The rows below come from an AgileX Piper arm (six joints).
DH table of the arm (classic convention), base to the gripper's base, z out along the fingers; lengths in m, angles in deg. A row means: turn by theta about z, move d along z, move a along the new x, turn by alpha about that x. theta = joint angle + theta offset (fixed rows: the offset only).
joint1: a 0  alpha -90  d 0.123  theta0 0
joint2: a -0.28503  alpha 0  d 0  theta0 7.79
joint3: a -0.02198  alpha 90  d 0  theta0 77.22
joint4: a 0  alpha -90  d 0.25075  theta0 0
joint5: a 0  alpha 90  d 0  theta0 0
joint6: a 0  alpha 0  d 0.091  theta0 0
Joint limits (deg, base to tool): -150..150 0..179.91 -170..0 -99.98..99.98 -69.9..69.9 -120..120
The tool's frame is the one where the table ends.
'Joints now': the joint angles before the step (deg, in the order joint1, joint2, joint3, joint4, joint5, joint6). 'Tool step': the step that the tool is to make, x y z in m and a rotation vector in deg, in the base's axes. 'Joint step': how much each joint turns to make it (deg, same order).
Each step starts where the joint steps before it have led.
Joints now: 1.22, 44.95, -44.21, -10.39, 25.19, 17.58
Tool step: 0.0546, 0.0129, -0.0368, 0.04, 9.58, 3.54
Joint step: 2.72, 13.68, -0.56, 0.95, -3.64, -0.56
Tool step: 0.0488, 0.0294, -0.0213, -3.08, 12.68, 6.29
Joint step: 5.73, 13.98, -8.29, 1.27, 7.14, -3.21
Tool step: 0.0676, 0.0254, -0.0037, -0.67, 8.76, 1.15
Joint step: 2.34, 16.27, -17.12, 1.73, 9.62, -0.58
